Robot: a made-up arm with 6 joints.
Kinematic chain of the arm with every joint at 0, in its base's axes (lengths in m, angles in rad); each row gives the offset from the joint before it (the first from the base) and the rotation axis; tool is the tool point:
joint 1: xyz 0 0 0.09 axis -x
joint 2: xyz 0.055 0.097 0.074 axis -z
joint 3: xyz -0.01 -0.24 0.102 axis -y
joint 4: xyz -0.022 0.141 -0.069 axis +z
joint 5: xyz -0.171 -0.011 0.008 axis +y
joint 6: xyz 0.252 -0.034 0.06 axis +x
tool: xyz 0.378 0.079 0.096
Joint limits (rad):
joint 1: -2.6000..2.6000
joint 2: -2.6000..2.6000
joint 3: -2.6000..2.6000
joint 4: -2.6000..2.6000
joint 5: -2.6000..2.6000
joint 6: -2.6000..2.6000
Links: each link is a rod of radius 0.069 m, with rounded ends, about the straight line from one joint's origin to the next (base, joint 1, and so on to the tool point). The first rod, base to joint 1, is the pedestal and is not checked.
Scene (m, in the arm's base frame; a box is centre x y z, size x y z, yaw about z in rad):
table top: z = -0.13
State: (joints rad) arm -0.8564 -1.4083 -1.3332 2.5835 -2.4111 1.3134
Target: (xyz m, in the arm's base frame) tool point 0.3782 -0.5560 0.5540
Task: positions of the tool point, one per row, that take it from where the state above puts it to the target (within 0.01 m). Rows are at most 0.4 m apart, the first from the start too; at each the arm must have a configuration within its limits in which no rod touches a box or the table.
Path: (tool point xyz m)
1: 0.5102 0.4751 0.4826
2: 0.4970 0.1698 0.7174
3: 0.4557 -0.2190 0.7423
4: 0.3782 -0.5560 0.5540

